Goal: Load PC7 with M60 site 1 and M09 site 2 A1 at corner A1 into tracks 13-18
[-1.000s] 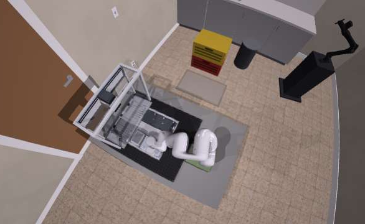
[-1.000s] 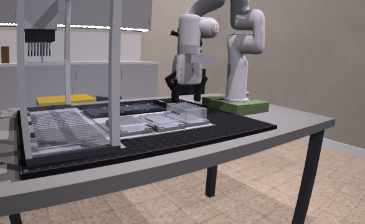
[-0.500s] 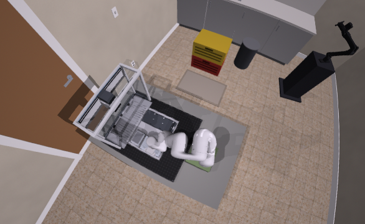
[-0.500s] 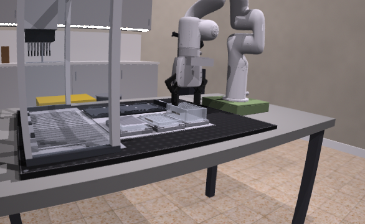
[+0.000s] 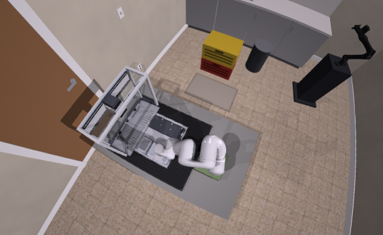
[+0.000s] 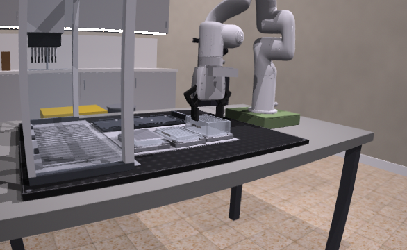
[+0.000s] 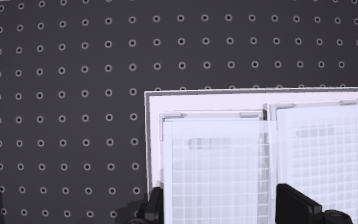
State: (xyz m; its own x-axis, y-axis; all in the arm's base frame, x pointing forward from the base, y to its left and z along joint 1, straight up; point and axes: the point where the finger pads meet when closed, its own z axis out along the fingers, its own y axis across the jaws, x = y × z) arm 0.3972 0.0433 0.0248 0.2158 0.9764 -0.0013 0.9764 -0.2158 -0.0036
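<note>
My hand is 40 mm above the deep-well block M09. Round my hand: plate carrier PC7: 70 mm ahead, 250 mm to the right, 40 mm below; then plate nest S1: 50 mm below; then frame post: 350 mm ahead, 100 mm to the left, 190 mm above.
</note>
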